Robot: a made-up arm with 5 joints. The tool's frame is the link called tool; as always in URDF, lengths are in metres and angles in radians. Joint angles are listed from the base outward.
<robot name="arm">
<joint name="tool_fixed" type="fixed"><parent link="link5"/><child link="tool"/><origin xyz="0.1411 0.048 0.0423" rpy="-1.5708 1.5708 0"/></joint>
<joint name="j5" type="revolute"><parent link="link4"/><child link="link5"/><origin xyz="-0.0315 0.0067 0.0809" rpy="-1.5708 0 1.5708"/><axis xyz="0 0 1"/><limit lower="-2.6" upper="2.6"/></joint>
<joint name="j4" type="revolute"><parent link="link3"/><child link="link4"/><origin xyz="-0.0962 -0.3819 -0.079" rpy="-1.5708 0 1.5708"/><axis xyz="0 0 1"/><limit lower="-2.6" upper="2.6"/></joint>
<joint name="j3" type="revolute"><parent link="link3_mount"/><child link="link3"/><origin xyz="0.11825 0.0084 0.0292" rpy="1.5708 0 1.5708"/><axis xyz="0 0 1"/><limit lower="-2.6" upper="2.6"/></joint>
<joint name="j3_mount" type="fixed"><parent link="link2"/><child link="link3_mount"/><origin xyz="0.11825 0.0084 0.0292" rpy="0 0 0"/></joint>
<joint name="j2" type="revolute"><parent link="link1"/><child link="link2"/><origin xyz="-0.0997 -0.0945 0.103" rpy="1.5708 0 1.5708"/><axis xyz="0 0 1"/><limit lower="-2.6" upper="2.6"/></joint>
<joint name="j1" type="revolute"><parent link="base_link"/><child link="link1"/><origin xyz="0 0 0.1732" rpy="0 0 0"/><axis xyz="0 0 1"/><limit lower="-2.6" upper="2.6"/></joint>
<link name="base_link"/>
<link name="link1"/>
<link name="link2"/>
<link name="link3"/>
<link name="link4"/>
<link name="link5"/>
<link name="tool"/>
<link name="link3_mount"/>
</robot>
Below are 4 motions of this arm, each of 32 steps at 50 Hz.
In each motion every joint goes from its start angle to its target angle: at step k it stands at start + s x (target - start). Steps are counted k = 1, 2, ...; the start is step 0. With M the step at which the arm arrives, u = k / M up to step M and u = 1 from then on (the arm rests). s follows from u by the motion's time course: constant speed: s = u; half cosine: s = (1 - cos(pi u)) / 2; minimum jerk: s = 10 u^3 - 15 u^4 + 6 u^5.
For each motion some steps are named. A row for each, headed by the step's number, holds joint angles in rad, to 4 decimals.
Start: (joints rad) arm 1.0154 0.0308 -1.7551 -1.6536 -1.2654
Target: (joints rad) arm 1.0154 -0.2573 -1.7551 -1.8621 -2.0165
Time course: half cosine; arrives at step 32
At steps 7, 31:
7: 1.0154 -0.0019 -1.7551 -1.6773 -1.3506
31: 1.0154 -0.2566 -1.7551 -1.8616 -2.0147

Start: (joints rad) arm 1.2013 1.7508 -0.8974 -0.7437 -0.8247
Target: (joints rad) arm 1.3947 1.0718 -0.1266 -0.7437 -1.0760
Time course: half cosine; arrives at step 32
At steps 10, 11, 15, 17, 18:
10: 1.2443 1.5999 -0.7261 -0.7437 -0.8805
11: 1.2524 1.5713 -0.6937 -0.7437 -0.8911
15: 1.2885 1.4446 -0.5498 -0.7437 -0.9380
17: 1.3075 1.3780 -0.4742 -0.7437 -0.9627
18: 1.3169 1.3451 -0.4368 -0.7437 -0.9749

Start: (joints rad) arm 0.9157 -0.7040 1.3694 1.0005 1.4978
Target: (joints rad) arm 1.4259 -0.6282 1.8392 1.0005 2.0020
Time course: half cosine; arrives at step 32
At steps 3, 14, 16, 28, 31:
3: 0.9267 -0.7024 1.3795 1.0005 1.5087
14: 1.1210 -0.6735 1.5585 1.0005 1.7007
16: 1.1708 -0.6661 1.6043 1.0005 1.7499
28: 1.4065 -0.6311 1.8213 1.0005 1.9828
31: 1.4247 -0.6284 1.8381 1.0005 2.0008

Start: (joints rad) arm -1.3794 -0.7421 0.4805 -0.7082 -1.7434
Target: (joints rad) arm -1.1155 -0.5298 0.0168 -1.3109 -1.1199
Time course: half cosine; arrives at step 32
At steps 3, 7, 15, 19, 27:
3: -1.3737 -0.7375 0.4705 -0.7212 -1.7300
7: -1.3494 -0.7180 0.4279 -0.7766 -1.6726
15: -1.2604 -0.6464 0.2714 -0.9800 -1.4622
19: -1.2091 -0.6051 0.1813 -1.0970 -1.3412
27: -1.1311 -0.5423 0.0442 -1.2753 -1.1567

